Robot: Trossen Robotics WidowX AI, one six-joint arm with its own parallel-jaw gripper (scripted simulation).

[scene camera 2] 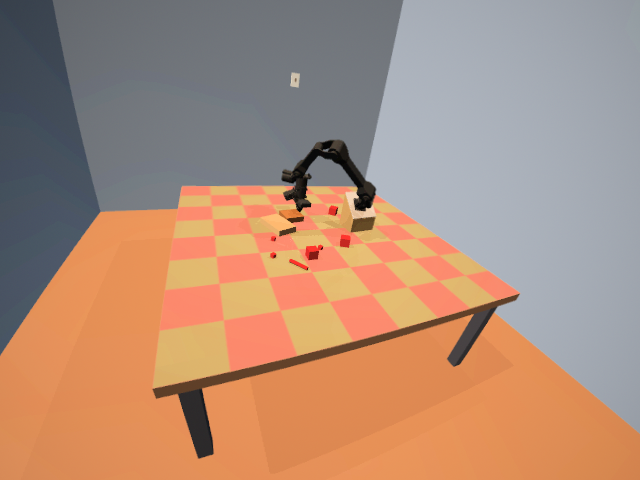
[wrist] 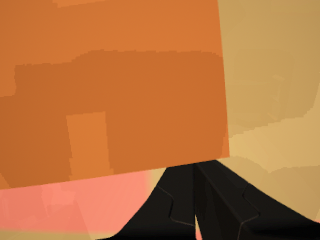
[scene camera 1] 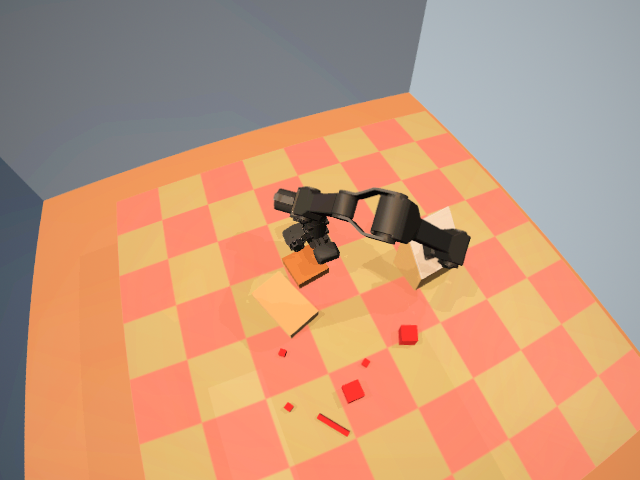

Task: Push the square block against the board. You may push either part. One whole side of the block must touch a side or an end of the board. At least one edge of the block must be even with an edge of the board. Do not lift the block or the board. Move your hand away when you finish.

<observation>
The pictures show: my gripper, a square block and a board.
My gripper is seen too in the wrist view.
</observation>
